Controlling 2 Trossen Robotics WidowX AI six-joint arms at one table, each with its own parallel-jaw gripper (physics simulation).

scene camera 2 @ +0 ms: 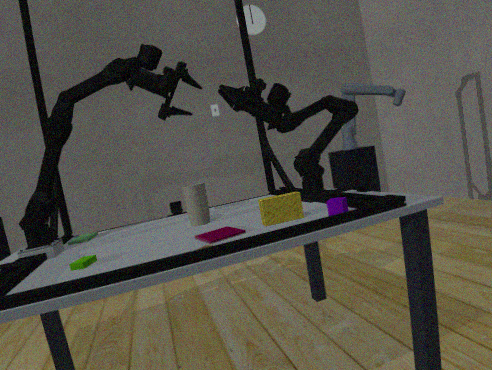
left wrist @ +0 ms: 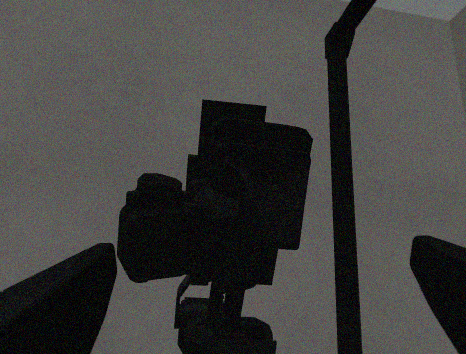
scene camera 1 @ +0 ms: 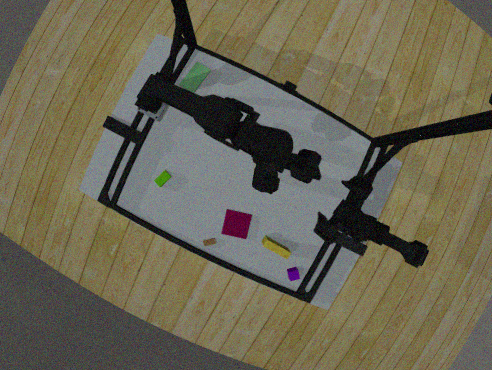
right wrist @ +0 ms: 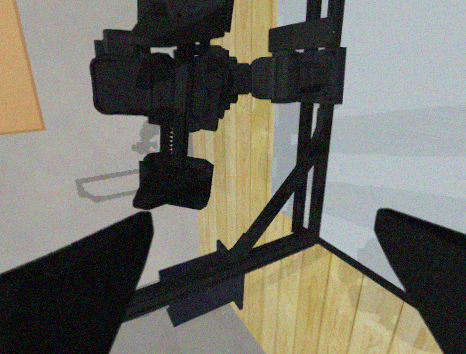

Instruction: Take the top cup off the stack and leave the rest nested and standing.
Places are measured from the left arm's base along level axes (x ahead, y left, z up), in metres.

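Where they show: left gripper, between the fingertips: (scene camera 2: 218,88) (left wrist: 263,253) (scene camera 1: 331,197) (right wrist: 139,135); right gripper, between the fingertips: (scene camera 2: 197,101) (left wrist: 271,337) (right wrist: 263,220); left arm's base, origin of its link: (scene camera 2: 314,192) (right wrist: 316,77); right arm's base, origin of its link: (scene camera 2: 40,245).
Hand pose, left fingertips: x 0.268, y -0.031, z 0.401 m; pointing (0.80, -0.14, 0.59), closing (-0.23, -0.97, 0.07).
Note:
Things, the pixels of their top centre, and the offset from my left fingertips. Level surfaces: height alone.
- grey table, height of its surface: dz -0.422 m
- magenta pad, centre of its top: (scene camera 2: 219,233) (scene camera 1: 236,224) dz -0.414, dx +0.137, dy +0.219 m
- yellow sponge, centre of its top: (scene camera 2: 278,195) (scene camera 1: 277,249) dz -0.352, dx -0.037, dy +0.237 m
- purple cube, centre of its top: (scene camera 2: 336,198) (scene camera 1: 294,275) dz -0.382, dx -0.159, dy +0.318 m
- lime block, centre of its top: (scene camera 2: 83,259) (scene camera 1: 162,178) dz -0.407, dx +0.472, dy +0.174 m
- pale green pad, centre of its top: (scene camera 2: 83,236) (scene camera 1: 194,77) dz -0.412, dx +0.529, dy -0.244 m
- small brown block, centre of its top: (scene camera 1: 209,242) dz -0.414, dx +0.206, dy +0.330 m
A stack of beige nested cups (scene camera 2: 196,203) stands upright on the grey table (scene camera 2: 149,236) (scene camera 1: 208,183), behind a magenta pad. In scene camera 1 the right arm hides the stack. My right gripper (scene camera 2: 189,99) (scene camera 1: 289,176) (right wrist: 263,220) is open and empty, high above the table and above the stack. My left gripper (scene camera 2: 224,92) (scene camera 1: 332,200) is open and empty, also high up, facing the right gripper.
A magenta pad (scene camera 1: 236,224) (scene camera 2: 219,234), a yellow sponge (scene camera 1: 275,247) (scene camera 2: 280,208), a purple cube (scene camera 1: 293,274) (scene camera 2: 337,205), a lime block (scene camera 1: 162,178) (scene camera 2: 83,262), a pale green pad (scene camera 1: 194,76) (scene camera 2: 83,238) and a small brown block (scene camera 1: 209,241) lie on the table. A black frame rims it.

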